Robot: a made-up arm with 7 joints. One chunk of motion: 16 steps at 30 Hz.
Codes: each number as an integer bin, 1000 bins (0 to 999) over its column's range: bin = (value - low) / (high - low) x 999, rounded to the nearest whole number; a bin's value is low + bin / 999 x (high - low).
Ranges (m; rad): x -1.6..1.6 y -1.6..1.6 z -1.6..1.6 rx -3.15..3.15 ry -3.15..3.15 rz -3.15..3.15
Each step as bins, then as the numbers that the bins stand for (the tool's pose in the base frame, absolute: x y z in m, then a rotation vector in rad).
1 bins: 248 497 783 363 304 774
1 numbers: -0.8056 -0.0080 0.9081 -0.8608 -1.2329 1.7311
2 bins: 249 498 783 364 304 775
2 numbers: -0.8024 -0.0048 0.9081 -0.8545 -1.2329 1.7374
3 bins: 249 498 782 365 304 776
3 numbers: -0.8024 -0.0048 0.9049 -0.8482 -1.2329 1.7437
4 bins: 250 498 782 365 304 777
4 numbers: -0.7992 -0.0048 0.9049 -0.8482 -1.2329 1.7500
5 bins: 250 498 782 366 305 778
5 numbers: -0.7992 -0.0048 0.9049 -0.8419 -1.2266 1.7563
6 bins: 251 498 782 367 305 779
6 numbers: -0.7960 -0.0048 0.9049 -0.8356 -1.2266 1.7626
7 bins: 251 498 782 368 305 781
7 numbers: -0.7960 -0.0048 0.9049 -0.8293 -1.2266 1.7752
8 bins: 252 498 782 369 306 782
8 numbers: -0.7928 -0.0048 0.9049 -0.8230 -1.2203 1.7815
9 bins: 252 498 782 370 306 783
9 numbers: -0.7928 -0.0048 0.9049 -0.8167 -1.2203 1.7878
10 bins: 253 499 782 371 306 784
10 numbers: -0.7896 -0.0016 0.9049 -0.8104 -1.2203 1.7941
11 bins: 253 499 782 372 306 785
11 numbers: -0.7896 -0.0016 0.9049 -0.8041 -1.2203 1.8005
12 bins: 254 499 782 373 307 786
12 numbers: -0.7864 -0.0016 0.9049 -0.7977 -1.2140 1.8068
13 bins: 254 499 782 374 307 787
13 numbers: -0.7864 -0.0016 0.9049 -0.7914 -1.2140 1.8131
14 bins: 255 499 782 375 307 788
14 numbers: -0.7832 -0.0016 0.9049 -0.7851 -1.2140 1.8194
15 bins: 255 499 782 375 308 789
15 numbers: -0.7832 -0.0016 0.9049 -0.7851 -1.2077 1.8257
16 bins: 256 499 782 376 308 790
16 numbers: -0.7800 -0.0016 0.9049 -0.7788 -1.2077 1.8320
